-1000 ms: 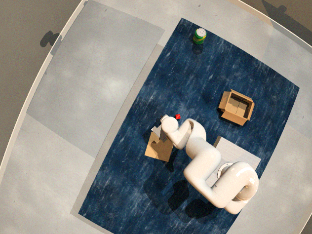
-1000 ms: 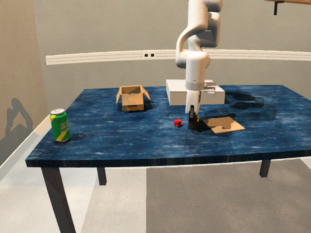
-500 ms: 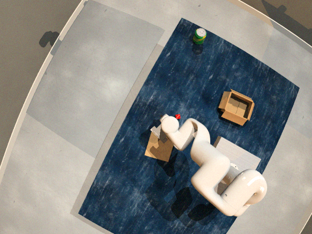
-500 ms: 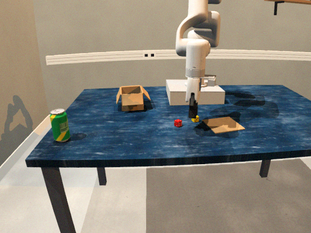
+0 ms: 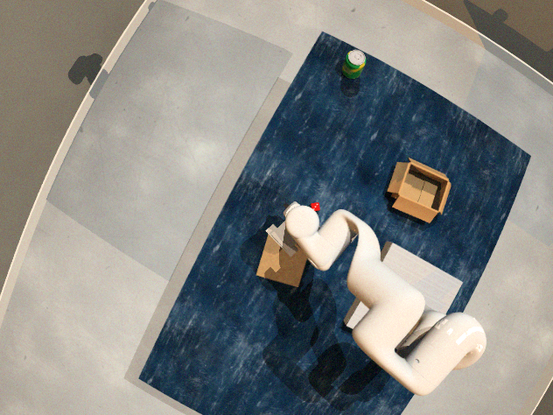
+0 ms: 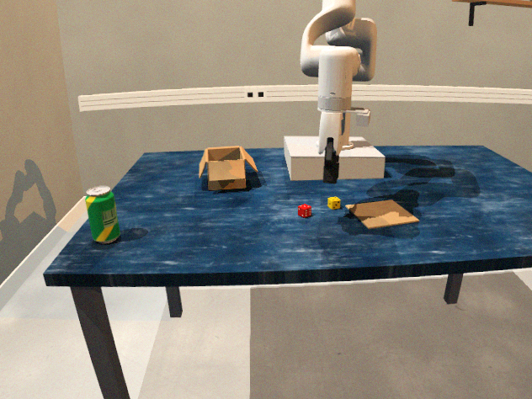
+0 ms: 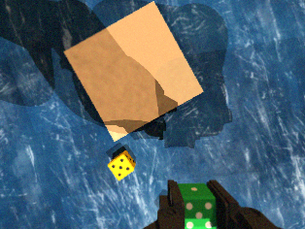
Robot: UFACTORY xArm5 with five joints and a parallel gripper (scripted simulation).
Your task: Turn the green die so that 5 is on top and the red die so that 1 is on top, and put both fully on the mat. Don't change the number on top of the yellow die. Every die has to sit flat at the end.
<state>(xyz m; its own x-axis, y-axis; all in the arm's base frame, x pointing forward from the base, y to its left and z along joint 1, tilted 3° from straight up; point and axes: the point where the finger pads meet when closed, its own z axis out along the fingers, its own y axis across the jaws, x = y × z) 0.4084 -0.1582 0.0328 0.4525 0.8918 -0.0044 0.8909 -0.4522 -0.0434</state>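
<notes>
The mat lies 14 cm to the left of my hand, 12 cm below it and 1 cm ahead of it. The rest, counted from my hand: red die 11 cm below, 5 cm to the right, 3 cm behind; yellow die 11 cm below, 6 cm behind, 3 cm to the left; green die 1 cm below.
</notes>
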